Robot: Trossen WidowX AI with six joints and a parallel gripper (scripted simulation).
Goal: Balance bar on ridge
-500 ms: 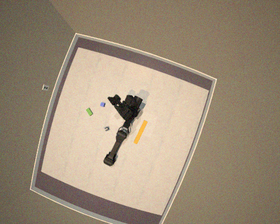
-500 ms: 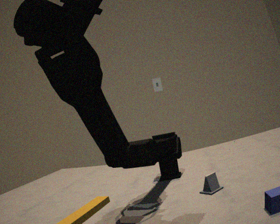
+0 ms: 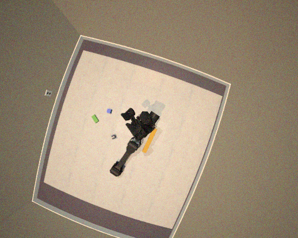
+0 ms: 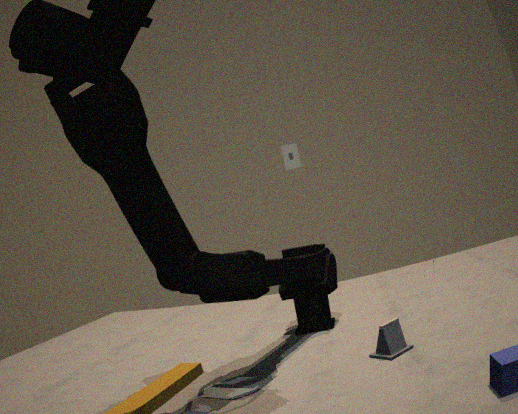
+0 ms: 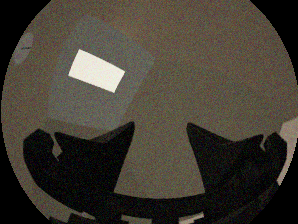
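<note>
The yellow bar is 520 mm below my gripper tip, 170 mm to the right of it and 120 mm behind it. Round my gripper tip: blue cube (520 mm below, 210 mm to the left, 10 mm behind); green block (520 mm below, 310 mm to the left, 110 mm behind).
</note>
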